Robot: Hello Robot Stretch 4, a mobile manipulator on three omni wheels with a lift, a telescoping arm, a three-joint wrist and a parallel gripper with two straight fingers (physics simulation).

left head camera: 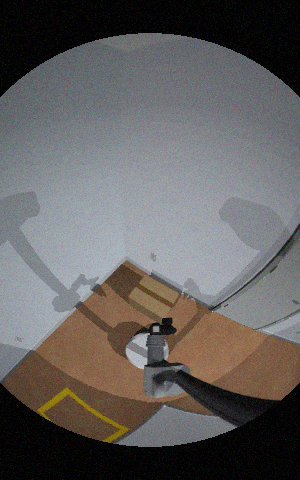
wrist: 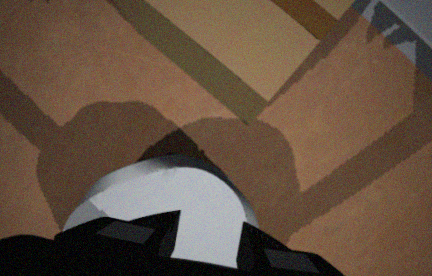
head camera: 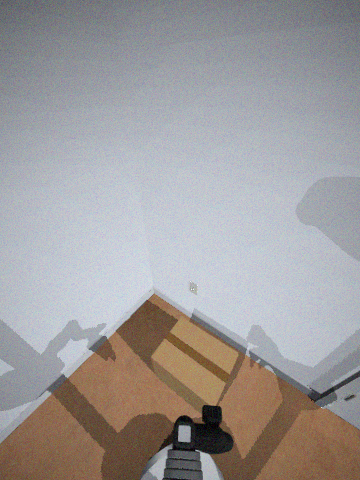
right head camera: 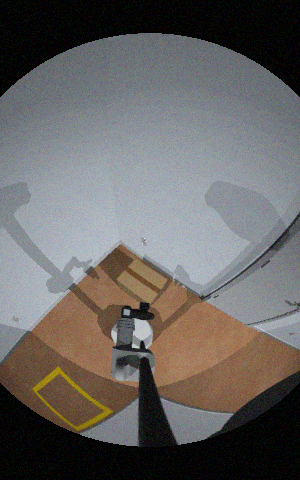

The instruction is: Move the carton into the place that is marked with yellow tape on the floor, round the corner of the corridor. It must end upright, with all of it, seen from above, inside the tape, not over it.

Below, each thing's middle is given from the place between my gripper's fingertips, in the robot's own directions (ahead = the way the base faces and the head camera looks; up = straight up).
Scene:
My hand is 38 cm short of the carton (head camera: 194,364), 3 cm to the right of it and 39 cm above it.

